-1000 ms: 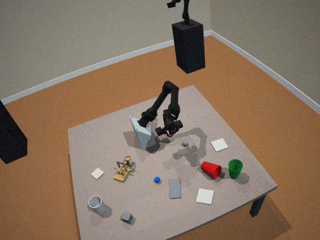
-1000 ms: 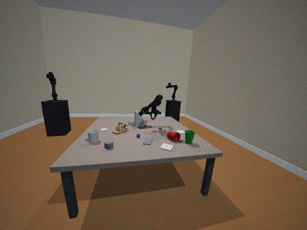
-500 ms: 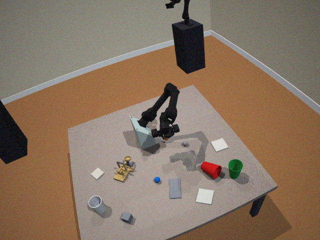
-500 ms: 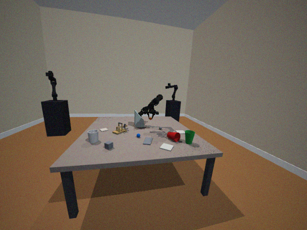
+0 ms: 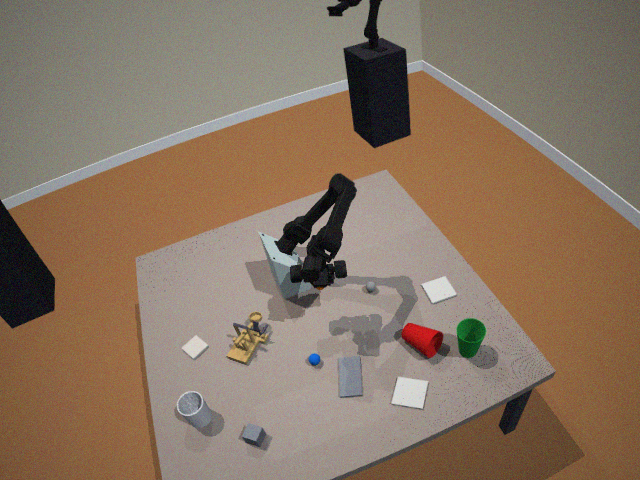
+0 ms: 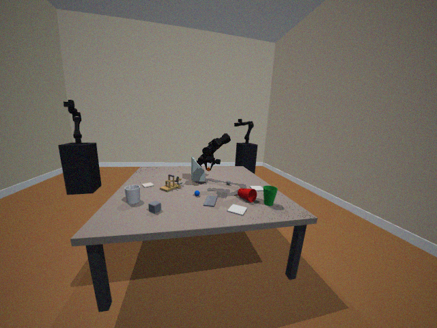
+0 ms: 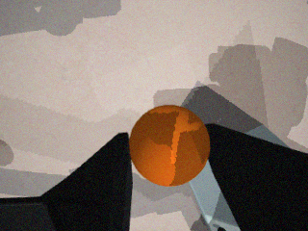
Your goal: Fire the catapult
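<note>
Now: the wooden catapult 2 cm behind my gripper tip, 28 cm to the right of it and 9 cm below it. From my gripper tip the other things lie so: blue ball: 18 cm ahead, 12 cm to the right, 13 cm below; orange ball: 1 cm above; grey ball: 1 cm behind, 19 cm to the left, 13 cm below.
</note>
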